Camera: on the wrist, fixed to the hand. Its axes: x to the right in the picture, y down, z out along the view.
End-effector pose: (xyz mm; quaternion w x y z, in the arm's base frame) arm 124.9 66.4 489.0 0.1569 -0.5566 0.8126 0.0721
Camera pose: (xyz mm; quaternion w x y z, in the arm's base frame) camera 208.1 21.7 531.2 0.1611 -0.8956 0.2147 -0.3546
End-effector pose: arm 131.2 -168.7 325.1 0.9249 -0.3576 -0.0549 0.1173
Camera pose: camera 153.1 -262.9 361.7 0.8009 0.0110 -0.0965 -0.5909
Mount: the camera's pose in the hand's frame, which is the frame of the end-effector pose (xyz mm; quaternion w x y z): -2.3 -96.1 -38.2 0.6727 0.2528 0.1647 -0.6755
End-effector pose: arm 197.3 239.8 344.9 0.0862 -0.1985 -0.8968 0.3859
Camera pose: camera 183.3 204.1 441.0 0.5166 0.4305 -0.6257 0.3954
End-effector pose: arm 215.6 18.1 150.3 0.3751 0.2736 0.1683 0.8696
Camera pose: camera 247.7 76.7 71.3 0.7429 0.0220 0.5797 0.3341
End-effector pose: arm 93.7 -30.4 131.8 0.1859 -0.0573 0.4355 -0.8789
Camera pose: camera 59.2 51.9 184.1 0.5259 0.1410 -0.0627 0.8364
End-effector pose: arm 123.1 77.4 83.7 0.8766 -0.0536 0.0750 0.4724
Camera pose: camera 199.1 16.6 48.8 0.9100 0.0571 0.2781 -0.3022
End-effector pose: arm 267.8 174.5 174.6 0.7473 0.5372 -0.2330 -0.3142
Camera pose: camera 271.3 179.6 71.3 0.1930 0.7595 0.2498 -0.5688
